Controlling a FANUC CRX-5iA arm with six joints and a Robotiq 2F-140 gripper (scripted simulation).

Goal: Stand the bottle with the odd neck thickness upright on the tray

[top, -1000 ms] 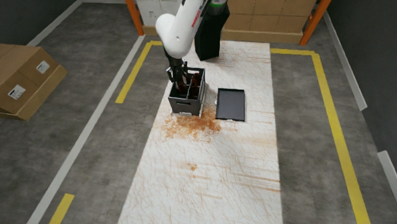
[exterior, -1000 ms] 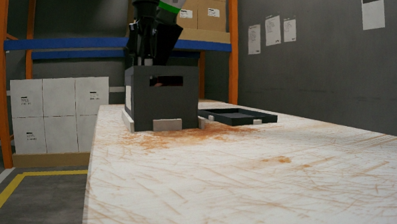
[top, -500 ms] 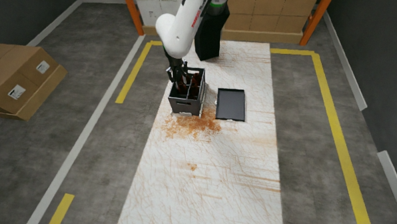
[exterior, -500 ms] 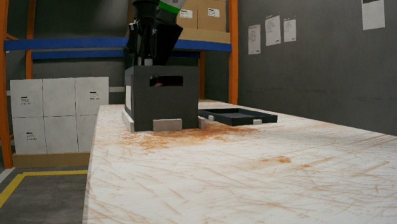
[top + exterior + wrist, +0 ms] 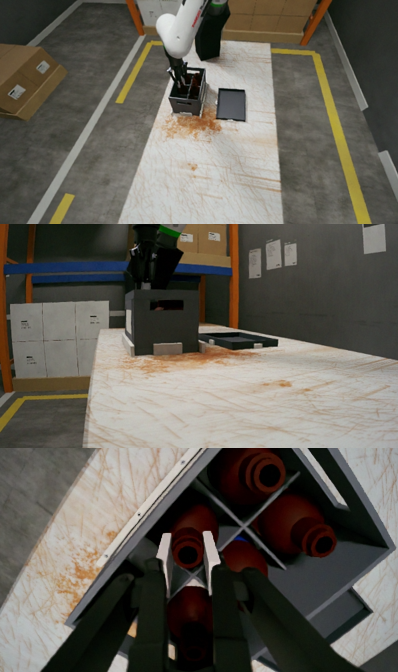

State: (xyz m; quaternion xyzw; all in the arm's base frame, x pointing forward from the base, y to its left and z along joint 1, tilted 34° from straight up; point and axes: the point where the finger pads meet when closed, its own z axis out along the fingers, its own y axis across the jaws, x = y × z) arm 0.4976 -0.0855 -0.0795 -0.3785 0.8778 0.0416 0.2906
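My hand is 10 mm past the grey crate, 50 mm to the right of it and 90 mm above it. Round my hand: dark tray 30 mm behind, 330 mm to the left, 160 mm below.
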